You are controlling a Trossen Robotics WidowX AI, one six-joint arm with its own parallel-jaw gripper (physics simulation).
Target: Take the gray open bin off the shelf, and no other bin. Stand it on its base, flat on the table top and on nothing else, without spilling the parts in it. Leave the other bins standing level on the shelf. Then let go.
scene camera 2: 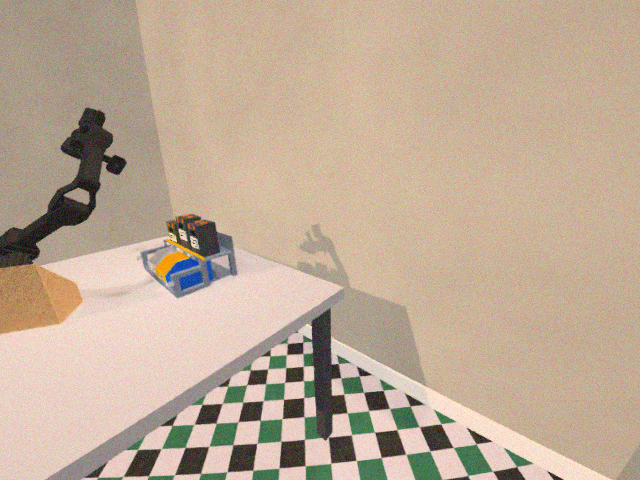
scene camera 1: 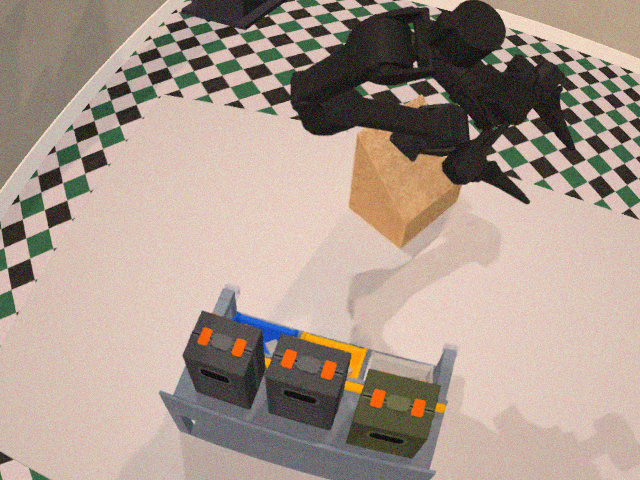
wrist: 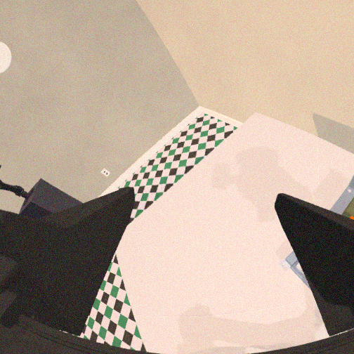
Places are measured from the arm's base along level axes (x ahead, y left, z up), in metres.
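Where they show: gripper, fingertip midpoint: (scene camera 2: 101, 167) (scene camera 1: 551, 175); arm's base at its link origin: (scene camera 2: 11, 275) (scene camera 1: 408, 138).
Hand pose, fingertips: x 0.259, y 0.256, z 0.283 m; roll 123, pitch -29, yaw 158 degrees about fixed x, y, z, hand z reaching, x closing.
Note:
Each offset is from my fingertips to the centre of the thing. "pt": to the spot under its first point. Level surfaces: height alone.
The gray open bin @(dx +0.149, dy -0.073, dz -0.396 m) (scene camera 1: 399, 365) (scene camera 2: 156, 256) stands at the right end of the shelf's lower row in scene camera 1, partly hidden by the green box above it. Any parts in it are too small to tell. A yellow bin @(dx +0.173, dy -0.183, dz -0.396 m) (scene camera 1: 330, 343) (scene camera 2: 169, 265) stands beside it, then a blue bin @(dx +0.199, dy -0.292, dz -0.396 m) (scene camera 1: 272, 327) (scene camera 2: 181, 267). All are in the gray-blue shelf (scene camera 1: 299, 445) (scene camera 2: 227, 241) (wrist: 344, 201). My gripper (scene camera 1: 550, 175) (wrist: 206, 197) is open and empty. It hangs high and well away from the shelf, with the table below between its fingertips in the wrist view.
Two dark boxes @(pt dx +0.295, dy -0.265, dz -0.217 m) (scene camera 1: 223, 361) @(dx +0.248, dy -0.172, dz -0.271 m) (scene camera 1: 306, 383) and an olive green box @(dx +0.226, dy -0.055, dz -0.289 m) (scene camera 1: 393, 413) with orange latches stand on the shelf's upper level. A tan wooden block (scene camera 1: 400, 191) (scene camera 2: 31, 299) stands on the table @(dz -0.439 m) (scene camera 1: 155, 206) (scene camera 2: 129, 356) (wrist: 200, 265) below the arm. A wall rises behind the shelf.

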